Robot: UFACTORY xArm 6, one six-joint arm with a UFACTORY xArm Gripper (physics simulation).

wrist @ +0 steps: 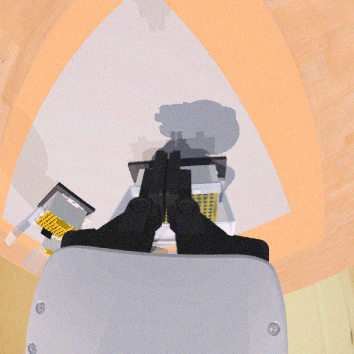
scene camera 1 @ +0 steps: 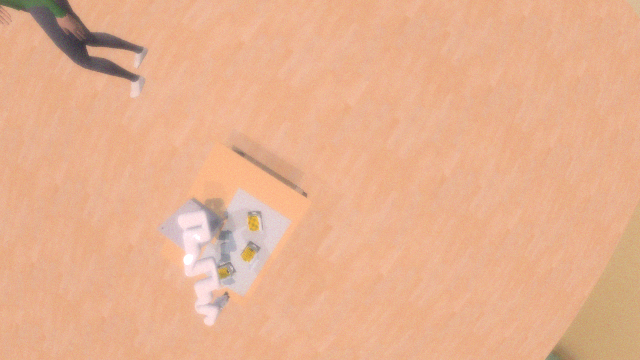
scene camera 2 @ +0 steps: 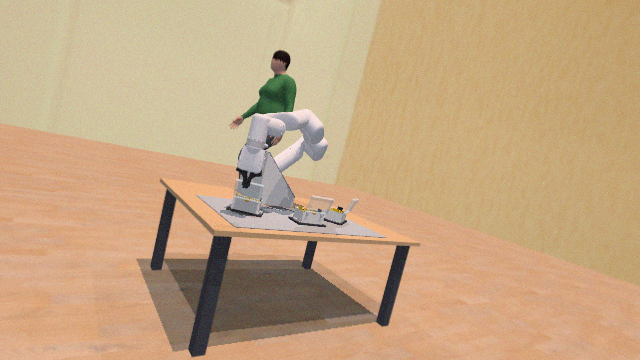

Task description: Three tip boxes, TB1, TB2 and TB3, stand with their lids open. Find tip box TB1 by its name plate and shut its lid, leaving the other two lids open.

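Places are measured from the arm's base along level axes (x ahead, y left, z up), in millimetres.
Pixels of known places: gripper, fingertip midpoint: [wrist: 168, 166] [scene camera 1: 227, 292] [scene camera 2: 245, 187]; arm's base, link origin: [scene camera 2: 273, 168].
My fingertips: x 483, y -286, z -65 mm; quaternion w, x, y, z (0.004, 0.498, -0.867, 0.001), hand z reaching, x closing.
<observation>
For each thing: its top centre in the pictures, then the offset to it from my fingertips. "spot": a spot on its surface instead. Level surfaces: height alone.
- nearest tip box, surface spot: [wrist: 207, 206] spot: 69 mm back, 2 mm right, 10 mm down
- upright clear lid, surface spot: [scene camera 2: 255, 190] spot: 41 mm back, 60 mm left, 10 mm down
- second tip box, top centre: [wrist: 57, 231] [scene camera 2: 309, 208] [scene camera 1: 246, 254] 79 mm back, 357 mm left, 60 mm down
- third tip box, top centre: [wrist: 58, 258] [scene camera 2: 335, 208] [scene camera 1: 251, 223] 203 mm back, 586 mm left, 60 mm down
- grey mat, surface height: 126 mm down
- wooden table, surface height: 129 mm down
My gripper [scene camera 1: 227, 296] [scene camera 2: 246, 185] [wrist: 168, 166] is shut with nothing between its fingers. It points down over the nearest tip box [scene camera 1: 226, 270] [scene camera 2: 247, 205] [wrist: 207, 206], at the upright clear lid [scene camera 2: 255, 190]; the fingers hide part of this box in the wrist view, and contact cannot be told. A second tip box [scene camera 1: 250, 251] [scene camera 2: 309, 216] [wrist: 61, 216] stands with its lid [scene camera 2: 321, 202] raised. The third tip box [scene camera 1: 254, 221] [scene camera 2: 335, 215] has its lid [scene camera 2: 352, 205] tilted up and open. All show yellow racks. The name plates are too small to read.
The boxes stand on a grey mat [scene camera 1: 272, 227] [scene camera 2: 350, 230] [wrist: 100, 100] on the wooden table [scene camera 1: 215, 165] [scene camera 2: 185, 187]. The arm's grey wedge-shaped mount [scene camera 2: 277, 187] rises behind the nearest box. A person in green [scene camera 2: 277, 92] stands beyond the table.
</observation>
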